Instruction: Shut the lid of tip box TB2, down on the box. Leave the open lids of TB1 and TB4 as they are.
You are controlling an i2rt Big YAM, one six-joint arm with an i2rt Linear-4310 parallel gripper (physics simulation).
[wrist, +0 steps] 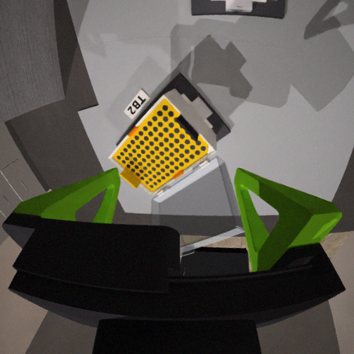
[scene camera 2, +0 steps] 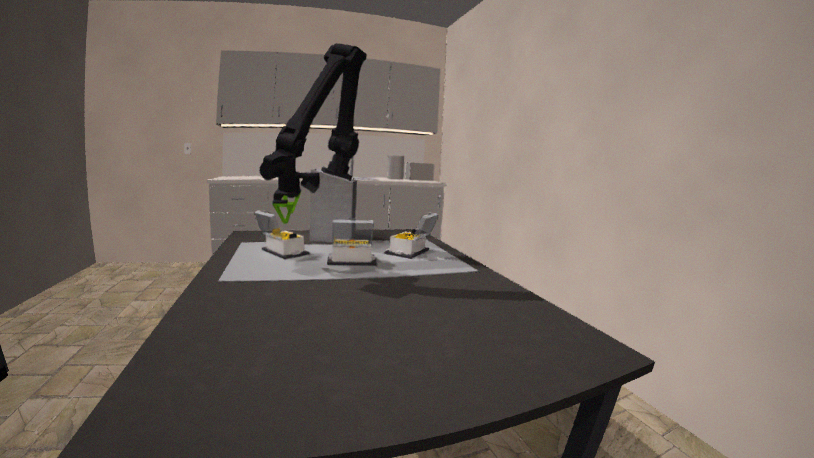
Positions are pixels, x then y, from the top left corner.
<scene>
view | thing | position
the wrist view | my gripper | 176,174
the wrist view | yellow tip rack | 164,143
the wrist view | light grey mat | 274,82
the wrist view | tip box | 179,92
</scene>
